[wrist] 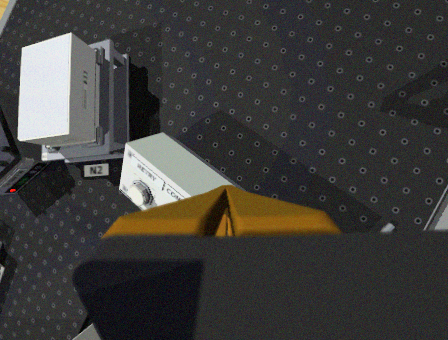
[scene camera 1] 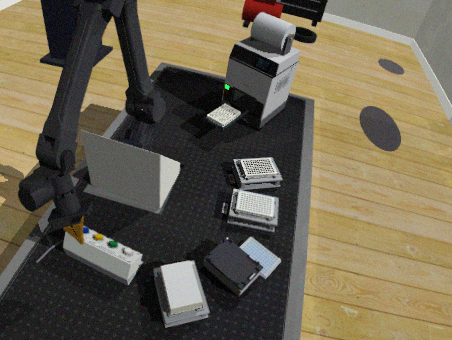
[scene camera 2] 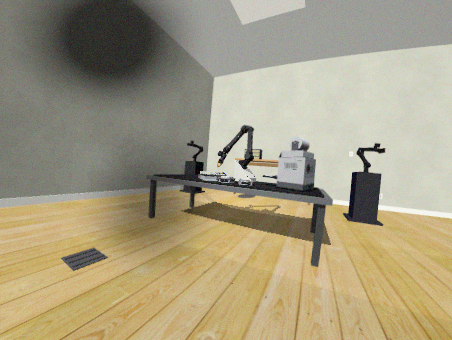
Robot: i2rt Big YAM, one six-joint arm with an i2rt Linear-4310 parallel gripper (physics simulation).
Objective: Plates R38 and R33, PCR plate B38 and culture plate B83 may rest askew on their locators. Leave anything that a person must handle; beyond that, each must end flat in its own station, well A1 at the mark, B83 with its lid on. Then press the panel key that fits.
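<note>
My gripper (scene camera 1: 79, 235) (scene camera 2: 219, 165) (wrist: 227, 195) is shut and empty, its orange tips over the key panel (scene camera 1: 102, 257) (wrist: 175, 160) near the blue key (scene camera 1: 86, 230) and yellow key (scene camera 1: 98, 237). The green key (scene camera 1: 113, 244) and white RETRY key (scene camera 1: 127, 251) (wrist: 139, 194) show beside them. A tall white plate (scene camera 1: 184, 287) (wrist: 45, 95) sits on the N2 station. Two white well plates (scene camera 1: 255, 204) (scene camera 1: 258, 167) rest on stations at the right. Another plate (scene camera 1: 224, 115) lies on the machine's tray. A pale blue plate (scene camera 1: 265, 257) is partly beside a dark device (scene camera 1: 232, 265). Plate labels and slight tilts are unreadable.
A white angled screen (scene camera 1: 122, 170) stands between the arm and the stations. The grey machine (scene camera 1: 262, 75) (scene camera 2: 296, 170) with a roll on top stands at the table's far end, a green light (scene camera 1: 227, 87) at its front. A red light (wrist: 12, 190) shows on the dark device.
</note>
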